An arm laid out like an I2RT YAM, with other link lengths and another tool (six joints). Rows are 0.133 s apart.
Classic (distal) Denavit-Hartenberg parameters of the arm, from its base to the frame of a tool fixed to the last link. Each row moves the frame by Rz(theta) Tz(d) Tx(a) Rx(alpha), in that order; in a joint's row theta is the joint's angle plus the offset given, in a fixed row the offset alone. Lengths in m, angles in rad.
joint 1: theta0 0, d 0.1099, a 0.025, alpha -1.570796
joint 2: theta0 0, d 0, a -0.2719, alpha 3.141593
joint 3: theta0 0.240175, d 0, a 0.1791, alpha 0
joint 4: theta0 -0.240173, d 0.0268, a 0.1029, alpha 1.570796
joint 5: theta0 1.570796, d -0.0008, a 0, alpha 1.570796
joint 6: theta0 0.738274, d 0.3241, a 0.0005, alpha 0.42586
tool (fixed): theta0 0, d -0.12, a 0, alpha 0
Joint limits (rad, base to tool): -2.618..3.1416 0..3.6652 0..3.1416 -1.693..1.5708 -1.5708..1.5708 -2.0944..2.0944
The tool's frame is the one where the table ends.
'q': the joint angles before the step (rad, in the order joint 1, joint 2, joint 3, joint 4, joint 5, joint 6). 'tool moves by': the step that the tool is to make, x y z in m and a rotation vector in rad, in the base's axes. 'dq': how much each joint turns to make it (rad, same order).
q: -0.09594 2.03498 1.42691 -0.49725 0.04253 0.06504
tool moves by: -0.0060 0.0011 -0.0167 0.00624 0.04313 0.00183
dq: -0.00008 0.04142 -0.00011 -0.00196 -0.00270 -0.00083
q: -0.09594 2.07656 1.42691 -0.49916 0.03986 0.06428
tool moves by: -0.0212 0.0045 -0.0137 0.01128 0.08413 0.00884
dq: 0.00375 0.02585 0.00769 -0.06652 -0.00498 -0.00350
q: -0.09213 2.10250 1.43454 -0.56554 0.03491 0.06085
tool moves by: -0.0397 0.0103 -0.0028 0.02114 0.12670 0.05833
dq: 0.00909 -0.00078 0.02054 -0.14836 -0.02291 -0.04470
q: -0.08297 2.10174 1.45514 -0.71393 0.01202 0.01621
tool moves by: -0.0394 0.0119 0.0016 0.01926 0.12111 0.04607
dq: 0.02023 -0.00456 0.00791 -0.13454 -0.01411 -0.02402
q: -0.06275 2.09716 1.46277 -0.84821 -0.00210 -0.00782
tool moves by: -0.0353 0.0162 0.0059 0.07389 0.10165 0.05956
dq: 0.00409 -0.00110 0.00062 -0.10969 -0.06943 -0.05313
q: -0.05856 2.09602 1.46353 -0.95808 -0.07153 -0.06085
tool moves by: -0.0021 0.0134 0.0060 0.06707 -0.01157 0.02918
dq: 0.00101 -0.01575 -0.01171 0.00053 -0.06713 -0.02951
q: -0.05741 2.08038 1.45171 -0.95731 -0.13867 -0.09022
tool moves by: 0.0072 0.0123 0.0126 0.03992 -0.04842 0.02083
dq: 0.01450 -0.03902 0.00074 0.00564 -0.04234 -0.00610
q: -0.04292 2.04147 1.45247 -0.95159 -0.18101 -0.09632
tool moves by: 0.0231 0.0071 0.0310 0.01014 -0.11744 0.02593
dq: 0.01719 -0.07558 0.05725 -0.01724 -0.01487 -0.00761
